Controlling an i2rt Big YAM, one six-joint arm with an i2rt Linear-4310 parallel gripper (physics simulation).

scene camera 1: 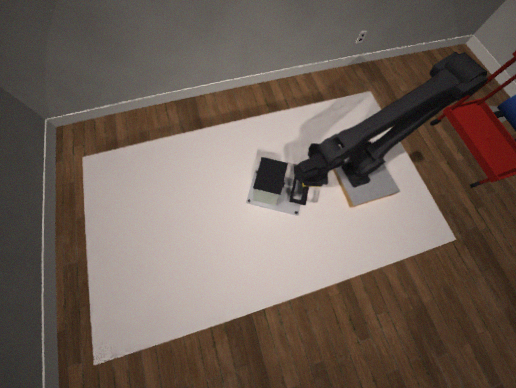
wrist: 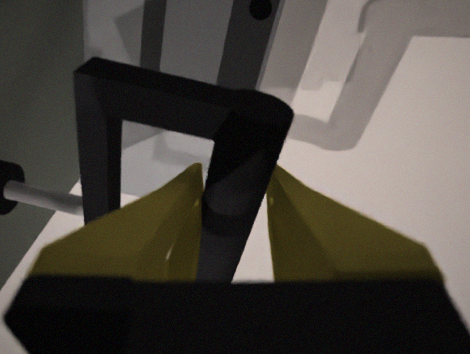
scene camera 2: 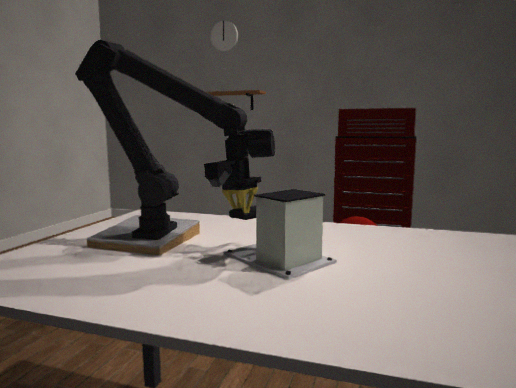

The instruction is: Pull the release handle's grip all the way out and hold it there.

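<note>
The release handle (scene camera 1: 299, 202) (wrist: 160, 102) is a black rectangular loop beside the box. In the wrist view a thin grey rod (wrist: 45, 196) joins its near-box bar to a black collar (wrist: 9, 186) on the box side, and a length of rod shows between them. My gripper (scene camera 2: 242, 210) (wrist: 234, 176) has yellow fingers and is shut on the handle's outer bar, the grip, which stands between the fingertips. The box (scene camera 1: 266, 196) (scene camera 2: 300, 235) is pale green with a black top and stands on a grey base plate (scene camera 1: 286, 208) (scene camera 2: 305, 271). The fingertips are partly hidden in both scene views.
The arm's base stands on a grey board with wooden edges (scene camera 1: 377, 192) (scene camera 2: 112, 236) on the white table (scene camera 1: 200, 280) (scene camera 2: 400, 310). A red cart (scene camera 1: 482, 135) is at the right in scene camera 1. A red tool cabinet (scene camera 2: 375, 172) stands behind the table.
</note>
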